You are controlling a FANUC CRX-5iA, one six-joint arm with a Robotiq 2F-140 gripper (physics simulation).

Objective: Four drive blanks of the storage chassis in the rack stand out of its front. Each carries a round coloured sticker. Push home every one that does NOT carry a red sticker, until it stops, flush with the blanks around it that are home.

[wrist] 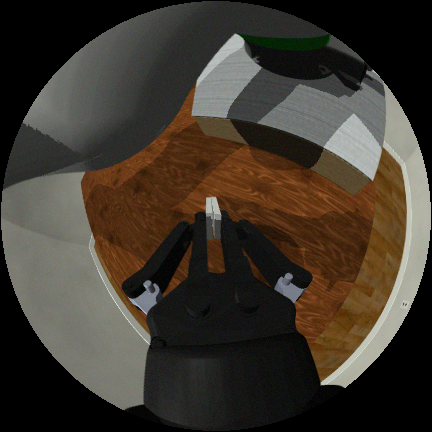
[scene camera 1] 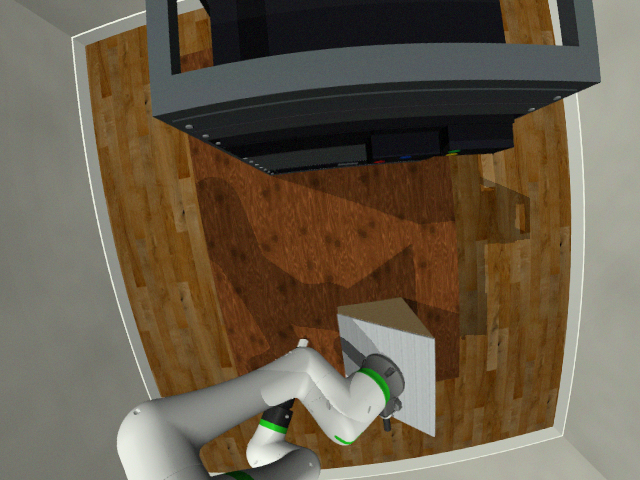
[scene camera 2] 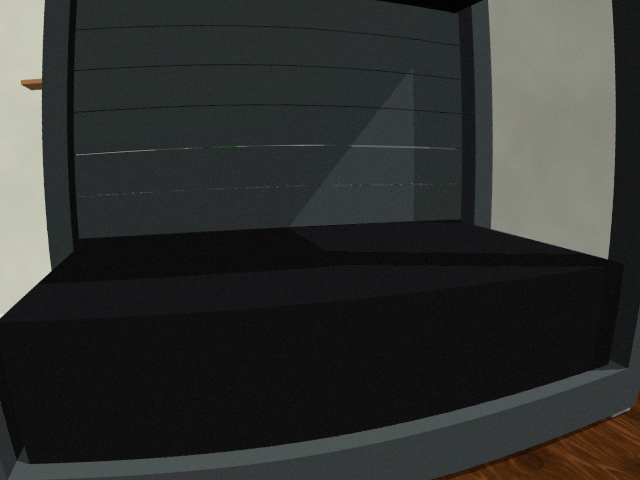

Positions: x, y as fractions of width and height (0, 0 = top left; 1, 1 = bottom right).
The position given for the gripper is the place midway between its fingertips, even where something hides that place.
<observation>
In view: the gripper (wrist: 0.49, 0.48) and a rack (scene camera 2: 0.54, 0.67).
The rack also shows in scene camera 1 (scene camera 1: 0.45, 0.19).
</observation>
